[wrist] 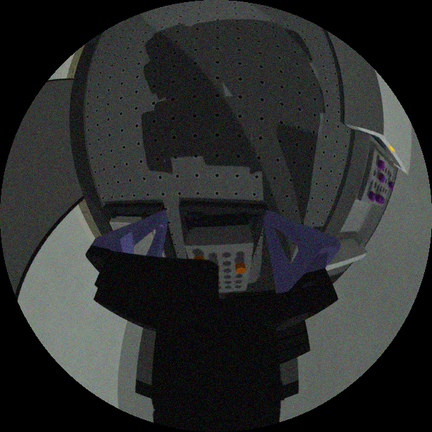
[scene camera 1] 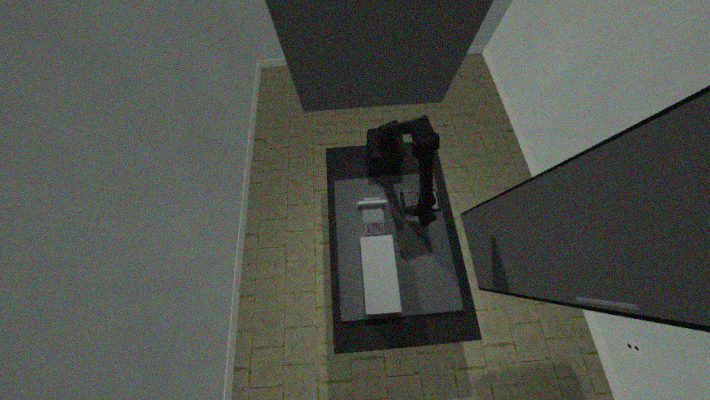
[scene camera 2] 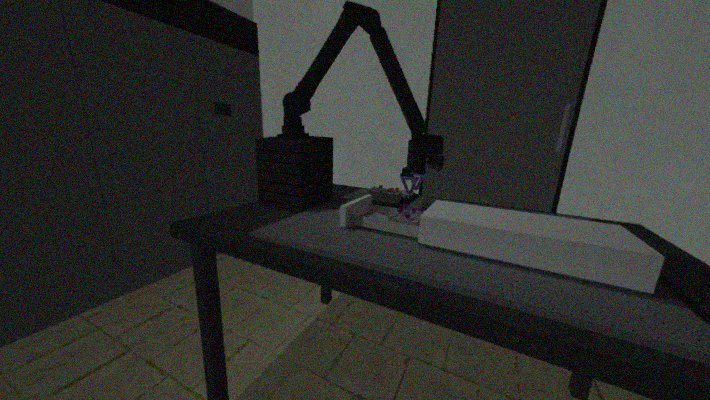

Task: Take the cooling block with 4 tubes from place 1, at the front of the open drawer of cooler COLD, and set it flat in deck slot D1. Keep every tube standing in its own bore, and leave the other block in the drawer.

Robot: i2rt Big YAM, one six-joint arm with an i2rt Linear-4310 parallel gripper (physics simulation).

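Places are measured from the arm's base along level axes (x back, y right, z up), in centimetres.
Pixels of known places: gripper, fingertip midpoint: (scene camera 2: pixel 412 192); arm's base at its link origin: (scene camera 1: pixel 386 139) (scene camera 2: pixel 293 137).
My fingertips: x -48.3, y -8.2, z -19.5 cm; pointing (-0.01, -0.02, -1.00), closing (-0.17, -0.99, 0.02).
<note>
Ahead of a thing's pixels: the offset from my fingertips to its middle. Level surfaces: height alone.
A grey cooling block with orange-capped tubes @(dx +11.5, dy -1.0, dz -2.5 cm) (scene camera 1: pixel 412 199) (scene camera 2: pixel 385 192) (wrist: pixel 226 247) sits in a dark-framed deck slot (wrist: pixel 220 204). Two orange caps show in the wrist view; the gripper body hides part of the block. I cannot read the slot label. My gripper (scene camera 1: pixel 423 219) (scene camera 2: pixel 412 192) (wrist: pixel 215 215) is open and empty, low over the deck beside this block, its blue fingers wide apart. The other block, with purple tubes @(dx -1.8, dy +28.7, dz -2.7 cm) (scene camera 1: pixel 375 228) (scene camera 2: pixel 410 213) (wrist: pixel 382 181), sits in the open drawer @(dx +5.6, dy +27.4, dz -2.1 cm) (scene camera 1: pixel 372 215) (scene camera 2: pixel 390 225) (wrist: pixel 356 215) near the cooler body. The drawer's front place is bare.
The long white cooler (scene camera 1: pixel 381 275) (scene camera 2: pixel 540 245) lies beside the perforated deck @(dz -5.9 cm) (scene camera 1: pixel 350 280) (wrist: pixel 220 187). The drawer's raised front panel (scene camera 1: pixel 372 204) (scene camera 2: pixel 356 210) faces the arm base (scene camera 1: pixel 384 155) (scene camera 2: pixel 295 167). A pale flat piece (wrist: pixel 126 220) shows in the neighbouring slot, partly behind the left finger.
</note>
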